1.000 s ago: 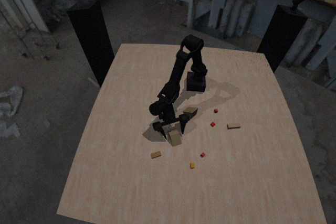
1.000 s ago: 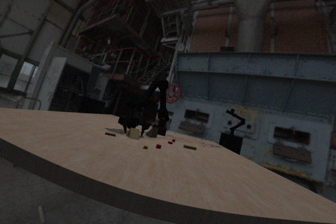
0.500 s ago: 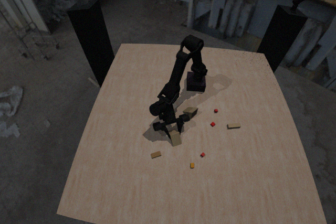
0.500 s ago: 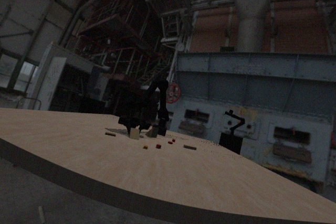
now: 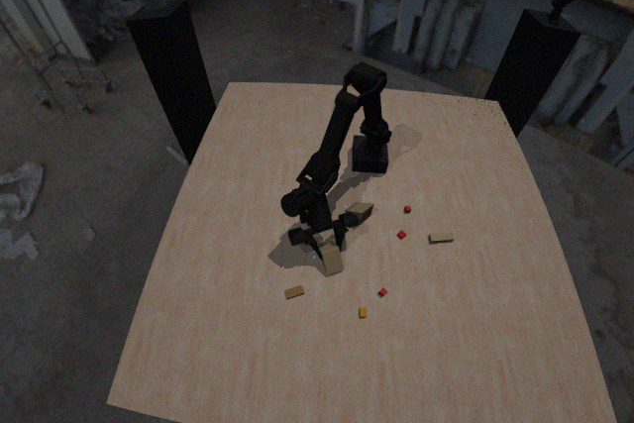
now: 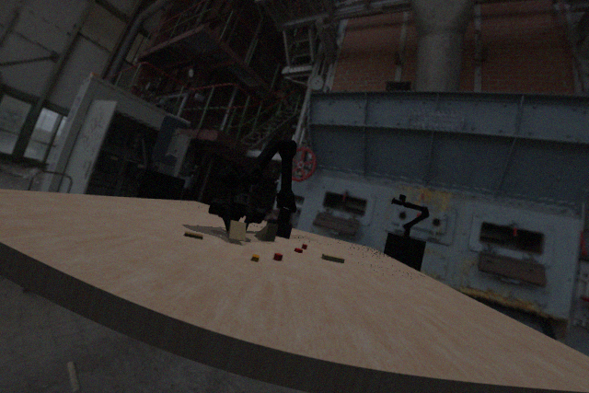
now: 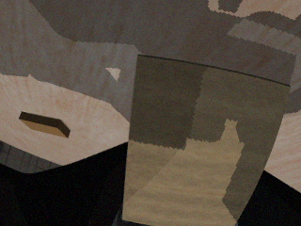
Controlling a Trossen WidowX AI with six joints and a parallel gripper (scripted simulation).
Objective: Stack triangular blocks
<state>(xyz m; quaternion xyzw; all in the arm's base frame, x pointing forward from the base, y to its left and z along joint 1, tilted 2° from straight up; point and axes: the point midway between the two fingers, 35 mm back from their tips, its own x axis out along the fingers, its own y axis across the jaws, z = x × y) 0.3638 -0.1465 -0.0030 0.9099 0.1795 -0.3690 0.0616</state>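
Right now my gripper tip is 100 mm short of the brown flat block, 90 mm to the left of it and 20 mm above it. Round my gripper tip: triangular block: 10 mm above; then tan flat block: 340 mm to the left, 80 mm behind, 20 mm below; then small yellow cube: 150 mm ahead, 90 mm to the left, 20 mm below.
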